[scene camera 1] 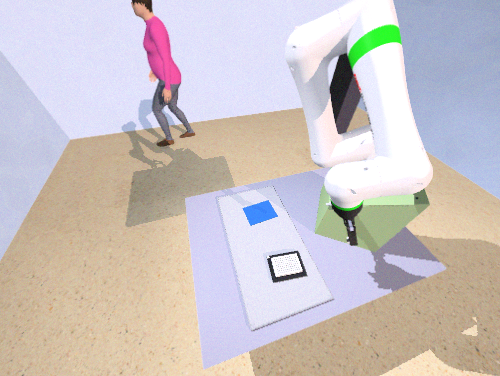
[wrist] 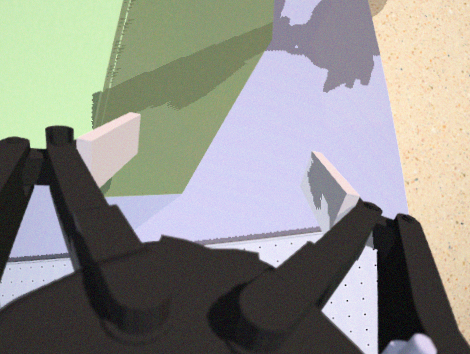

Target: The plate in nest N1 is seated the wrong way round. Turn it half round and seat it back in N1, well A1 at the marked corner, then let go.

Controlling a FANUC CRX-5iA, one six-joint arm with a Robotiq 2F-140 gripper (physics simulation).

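Note:
The plate (scene camera 1: 286, 265), white with a dark frame around it, lies flat on the near half of the long pale board (scene camera 1: 255, 305) (wrist: 350, 300). Its well marks and nest labels are too small to read, so which way round it sits I cannot tell. My gripper (scene camera 1: 353, 244) (wrist: 223, 151) is open and empty, with its two pale pads far apart. It hangs in the air to the right of the board, in front of the green block. The plate does not show in the wrist view.
A blue rectangle (scene camera 1: 260, 213) lies on the far half of the board. The green block (scene camera 1: 395, 220) (wrist: 185, 125) stands beneath the arm at the right. A lilac mat (scene camera 1: 215, 320) (wrist: 260, 150) lies under the board. A person in pink (scene camera 1: 162, 55) stands at the back left.

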